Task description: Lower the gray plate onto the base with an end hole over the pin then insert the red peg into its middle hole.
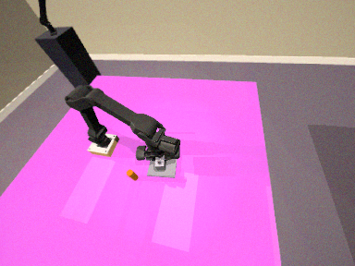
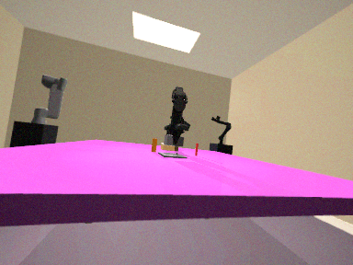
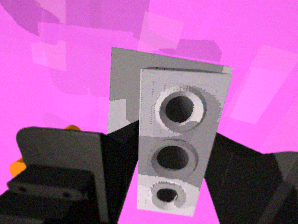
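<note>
Right now my gripper tip is 60 mm above the gray base, 10 mm to the right of it and 10 mm past it. The rest, counted from my gripper tip: gray plate: 30 mm above; red peg: 180 mm to the left, 120 mm behind, 20 mm below; orange cylinder: 120 mm behind, 90 mm to the right, 20 mm below.
</note>
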